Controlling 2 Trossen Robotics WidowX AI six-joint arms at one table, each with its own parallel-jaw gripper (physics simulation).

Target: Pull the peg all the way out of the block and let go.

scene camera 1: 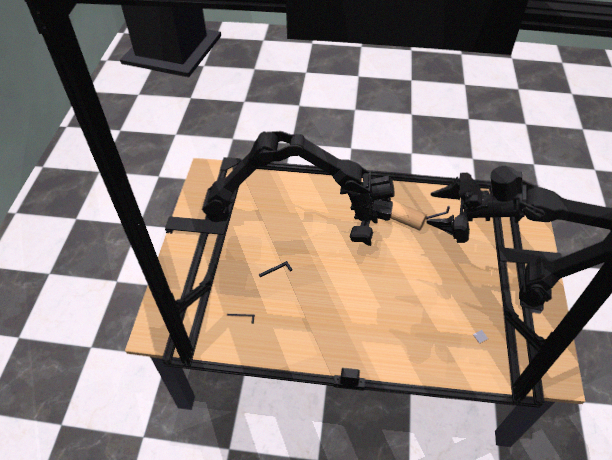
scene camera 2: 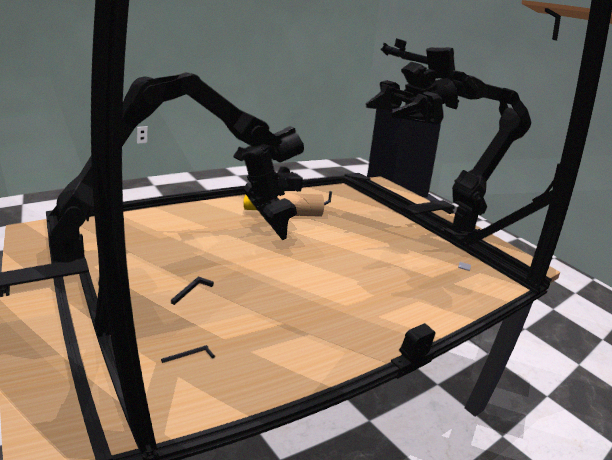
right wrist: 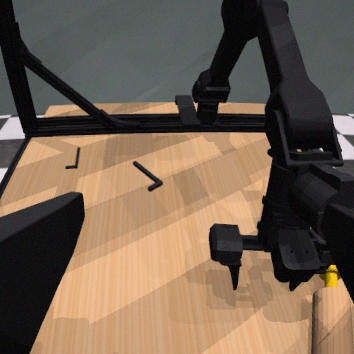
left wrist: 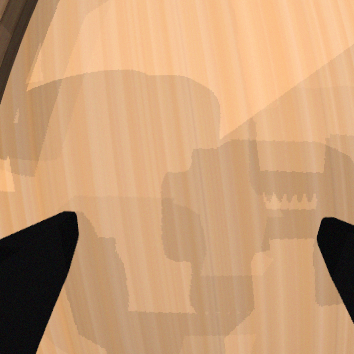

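Where they show: left gripper, fingertip midpoint: [scene camera 1: 372,234] [scene camera 2: 276,230] [right wrist: 262,288] [left wrist: 202,227]; right gripper, fingertip midpoint: [scene camera 1: 428,207] [scene camera 2: 378,110] [right wrist: 207,211]; left arm's base at its link origin: [scene camera 1: 217,216] [scene camera 2: 67,258] [right wrist: 205,119]; right arm's base at its link origin: [scene camera 1: 531,298] [scene camera 2: 463,228].
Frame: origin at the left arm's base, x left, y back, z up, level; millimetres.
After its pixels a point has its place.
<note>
The block, a light wooden cylinder [scene camera 1: 409,218] @(x 148, y -586, z 26 mm) [scene camera 2: 311,204] @(x 142, y -593, z 20 mm) [right wrist: 334,322] @(x 165, y -564, z 35 mm), lies on its side near the back of the table. In the left wrist view, part of the block [left wrist: 15,30] @(x 150, y -546, z 3 mm) shows at the upper left edge. The yellow peg [scene camera 2: 248,202] @(x 187, y -444, z 16 mm) [right wrist: 331,277] @(x 191, y -485, z 18 mm) sticks out of the block's left end and is partly hidden by the left arm; how deep it sits is hidden. My left gripper [left wrist: 202,227] @(x 89, y -487, z -18 mm) [right wrist: 262,288] @(x 89, y -487, z -18 mm) is open and empty, pointing down above the table, beside the block. My right gripper [scene camera 1: 431,207] @(x -39, y -629, z 300 mm) [right wrist: 207,211] @(x -39, y -629, z 300 mm) is open and empty, held high above the block's right end.
Two black L-shaped keys [scene camera 1: 275,269] @(x -129, y -240, z -14 mm) [scene camera 1: 241,315] @(x -304, y -200, z -14 mm) [scene camera 2: 191,290] @(x -128, y -241, z -17 mm) [scene camera 2: 185,354] @(x -305, y -198, z -15 mm) lie on the left part of the table. Another black L-shaped key [scene camera 2: 328,199] @(x 245, y -694, z -11 mm) shows by the block's right end. A small grey square [scene camera 1: 480,336] @(x -173, y -851, z -16 mm) [scene camera 2: 464,266] @(x -174, y -848, z -16 mm) lies at the front right. Black frame rails edge the table.
</note>
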